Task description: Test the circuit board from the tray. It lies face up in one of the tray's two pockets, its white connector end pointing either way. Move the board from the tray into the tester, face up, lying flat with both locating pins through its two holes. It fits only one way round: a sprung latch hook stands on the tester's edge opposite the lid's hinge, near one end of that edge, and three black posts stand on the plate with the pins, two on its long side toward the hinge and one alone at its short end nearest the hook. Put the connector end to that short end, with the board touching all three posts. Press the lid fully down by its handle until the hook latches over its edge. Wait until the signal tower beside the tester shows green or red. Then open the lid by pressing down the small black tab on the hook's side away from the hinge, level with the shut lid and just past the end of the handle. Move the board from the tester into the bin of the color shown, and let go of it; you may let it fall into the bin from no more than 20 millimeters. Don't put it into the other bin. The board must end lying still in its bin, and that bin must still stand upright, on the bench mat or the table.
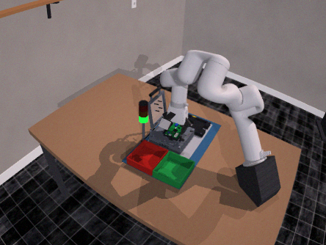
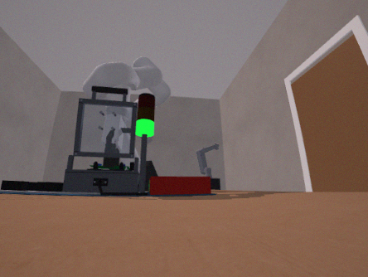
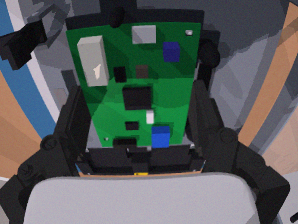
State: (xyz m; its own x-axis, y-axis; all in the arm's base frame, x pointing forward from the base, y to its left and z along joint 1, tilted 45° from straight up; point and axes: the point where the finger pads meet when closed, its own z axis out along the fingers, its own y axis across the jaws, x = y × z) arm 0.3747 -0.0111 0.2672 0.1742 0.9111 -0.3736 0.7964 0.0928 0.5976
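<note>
Now: hand 10 mm short of the tester plate and 20 mm above it. From my hand the other things lie so: tester lid: 110 mm ahead, 20 mm to the right, 100 mm above; green circuit board: 10 mm below; black latch block: 50 mm behind, 70 mm to the left.
</note>
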